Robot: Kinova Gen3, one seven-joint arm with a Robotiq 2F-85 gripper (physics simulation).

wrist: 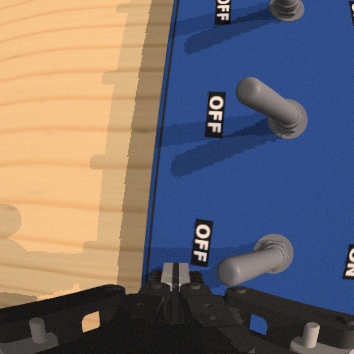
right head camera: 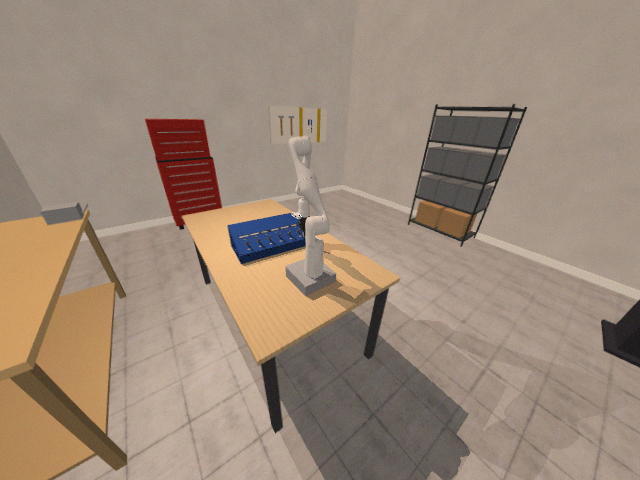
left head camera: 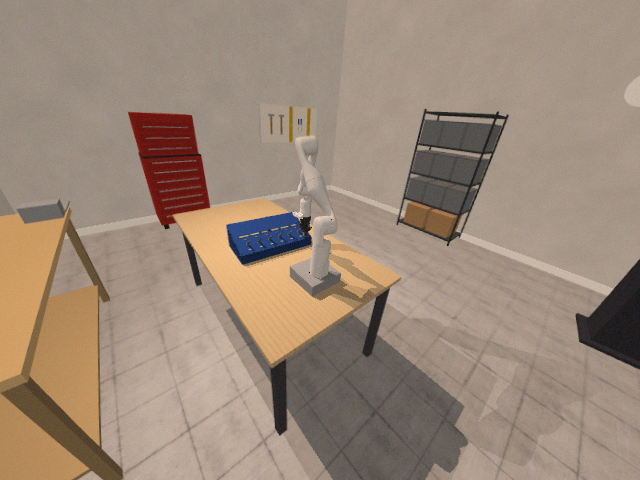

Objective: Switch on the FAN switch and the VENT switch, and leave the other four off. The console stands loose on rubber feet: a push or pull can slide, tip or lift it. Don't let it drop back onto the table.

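Frame: origin at the arm's base, x right, y ahead, z up, level; millimetres.
Seen in the pictures: gripper, fingertip midpoint: [wrist: 175, 278] [right head camera: 304, 236] [left head camera: 304, 236]; arm's base at its link origin: [right head camera: 312, 272] [left head camera: 317, 272].
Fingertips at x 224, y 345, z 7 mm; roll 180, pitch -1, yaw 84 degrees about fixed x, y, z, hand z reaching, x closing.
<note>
Pixels of each thing's top centre, then the offset from my fingertips to it. "pt": a spot on its surface instead. Level surfaces: height alone.
- wooden table at its surface level: dz -72 mm
- end lever at its top centre: [wrist: 267, 276] dz +56, dx -16, dy +37 mm
- neighbouring lever at its top centre: [wrist: 286, 93] dz +56, dx -87, dy +51 mm
- third lever at a spot on its surface: [wrist: 286, 7] pt dz +24, dx -148, dy +76 mm
The blue console [left head camera: 261, 224] [right head camera: 261, 226] [wrist: 220, 195] rests on the wooden table [left head camera: 268, 310] [right head camera: 263, 310] [wrist: 60, 115], with a row of grey toggle levers along its front. My gripper [left head camera: 305, 235] [wrist: 175, 278] is shut and empty at the console's right end, low over its near edge. In the wrist view, the end lever [wrist: 250, 265], the FAN switch, leans to OFF just right of the fingertips, with a small gap visible. The neighbouring lever [wrist: 267, 102] leans to OFF. A third lever [wrist: 286, 7] is cut off at the top. Name plates lie outside the wrist view; VENT cannot be read.
The arm's grey base block [left head camera: 313, 279] [right head camera: 310, 277] stands on the table in front of the console's right end. A second wooden bench [left head camera: 31, 289] [right head camera: 36, 279] stands at the left. A red tool cabinet [left head camera: 178, 178] and a shelf rack [left head camera: 411, 178] stand farther back.
</note>
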